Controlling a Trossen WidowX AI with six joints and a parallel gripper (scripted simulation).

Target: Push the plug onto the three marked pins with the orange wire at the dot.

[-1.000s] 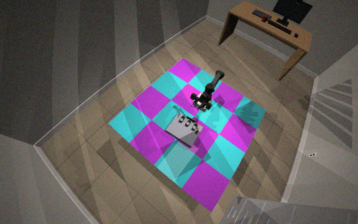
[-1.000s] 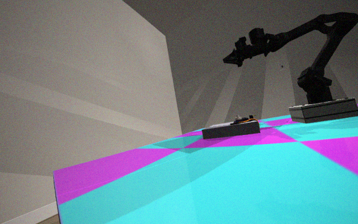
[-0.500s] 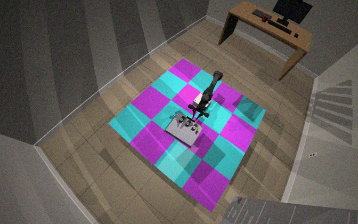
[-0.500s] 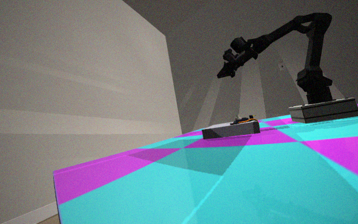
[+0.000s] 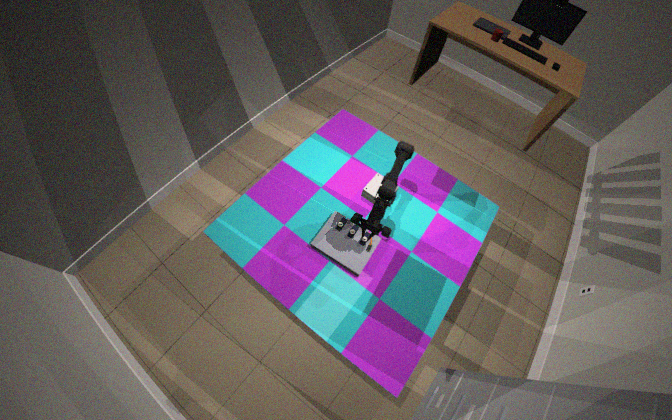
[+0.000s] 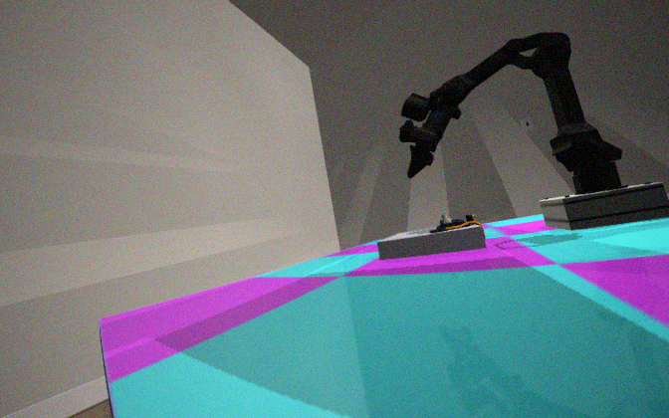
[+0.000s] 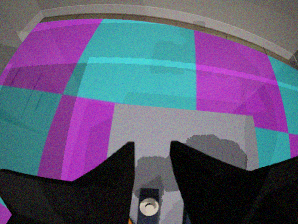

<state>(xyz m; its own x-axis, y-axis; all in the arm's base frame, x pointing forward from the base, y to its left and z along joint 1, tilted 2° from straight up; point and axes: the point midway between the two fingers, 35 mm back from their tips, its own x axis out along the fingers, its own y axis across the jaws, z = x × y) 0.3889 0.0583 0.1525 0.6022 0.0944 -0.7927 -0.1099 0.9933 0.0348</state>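
The blue band is 140 mm below my gripper tip, 130 mm behind it and 70 mm to the right of it. From my gripper tip the other things lie so: grey holder 180 mm below, 80 mm to the right, 30 mm ahead.
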